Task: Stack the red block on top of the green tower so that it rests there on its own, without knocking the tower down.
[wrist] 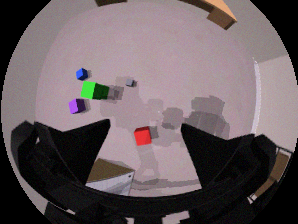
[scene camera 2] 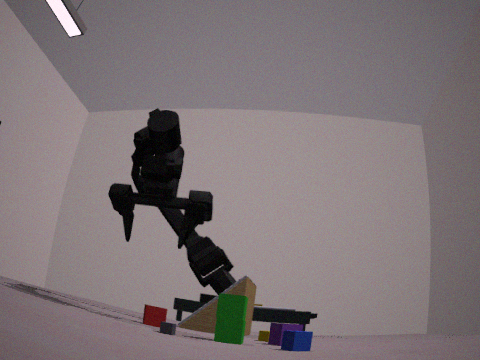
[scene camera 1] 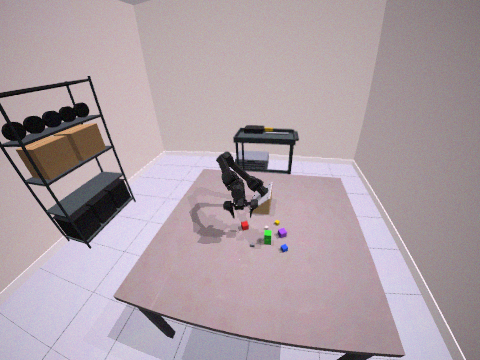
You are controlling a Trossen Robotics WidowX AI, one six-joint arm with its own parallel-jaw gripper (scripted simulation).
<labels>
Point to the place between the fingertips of the gripper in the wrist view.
146, 125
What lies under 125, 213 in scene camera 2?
The gripper.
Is the gripper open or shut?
Open.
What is the gripper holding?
Nothing.
</labels>
